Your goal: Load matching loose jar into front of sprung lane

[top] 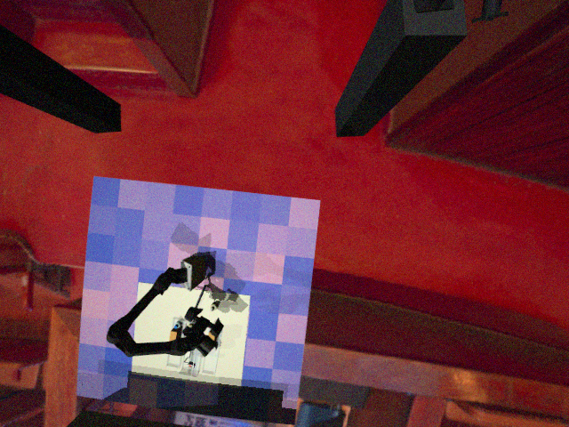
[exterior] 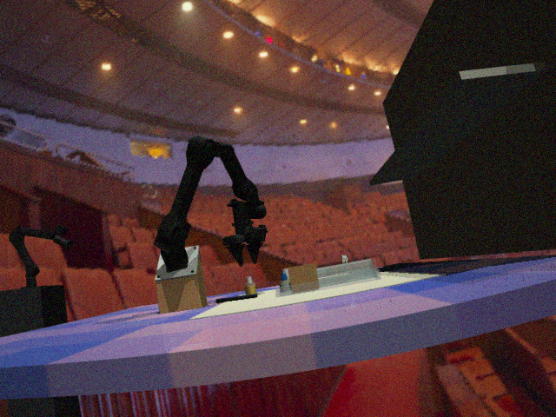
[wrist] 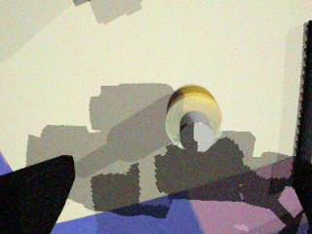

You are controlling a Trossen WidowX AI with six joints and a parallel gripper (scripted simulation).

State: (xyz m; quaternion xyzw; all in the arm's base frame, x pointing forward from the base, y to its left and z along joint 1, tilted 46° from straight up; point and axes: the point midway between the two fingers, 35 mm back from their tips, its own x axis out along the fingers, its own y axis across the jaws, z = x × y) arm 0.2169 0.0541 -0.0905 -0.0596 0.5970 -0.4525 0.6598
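The cream mat lies 170 mm ahead of my gripper tip, 160 mm to the right of it and 100 mm below it. Round my gripper tip: clear lane rack 250 mm ahead, 140 mm to the right, 90 mm below; thin black rod 60 mm behind, 90 mm to the right, 100 mm below.
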